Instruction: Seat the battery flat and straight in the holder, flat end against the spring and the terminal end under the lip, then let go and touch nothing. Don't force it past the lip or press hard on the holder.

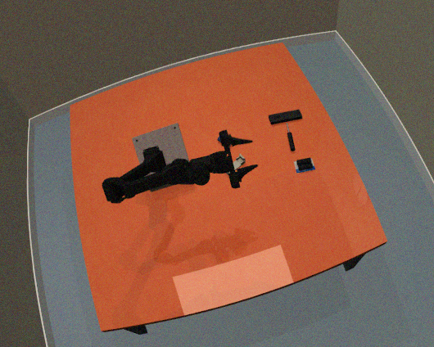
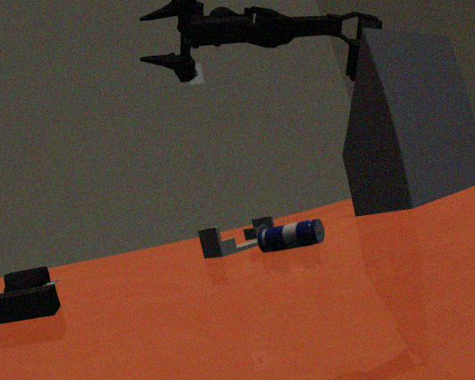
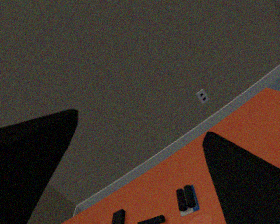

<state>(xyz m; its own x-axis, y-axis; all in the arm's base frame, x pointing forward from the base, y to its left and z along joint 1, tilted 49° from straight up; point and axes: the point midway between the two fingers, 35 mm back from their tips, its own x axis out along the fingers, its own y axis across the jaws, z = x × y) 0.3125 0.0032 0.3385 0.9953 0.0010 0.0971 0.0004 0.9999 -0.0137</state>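
Right now the battery is 370 mm below my gripper tip, 320 mm to the left of it and 40 mm behind it. From my gripper tip the other things lie so: white plate 370 mm below, 260 mm ahead, 100 mm to the left; flat black bar 370 mm to the left, 370 mm below, 270 mm ahead.
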